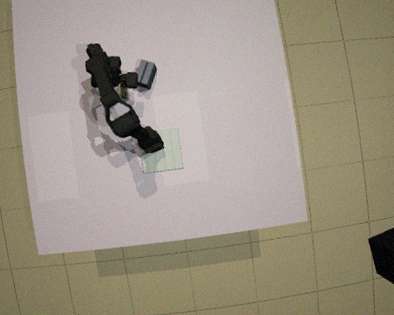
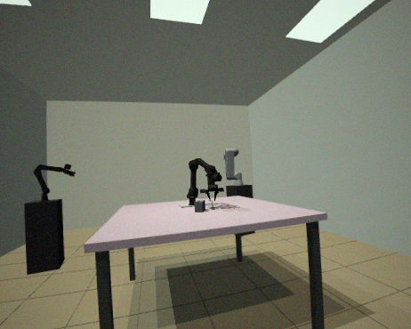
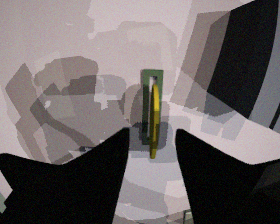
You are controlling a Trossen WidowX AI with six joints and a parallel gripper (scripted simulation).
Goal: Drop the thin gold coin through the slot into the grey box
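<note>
Right now my gripper tip is 3 cm above the gold coin.
</note>
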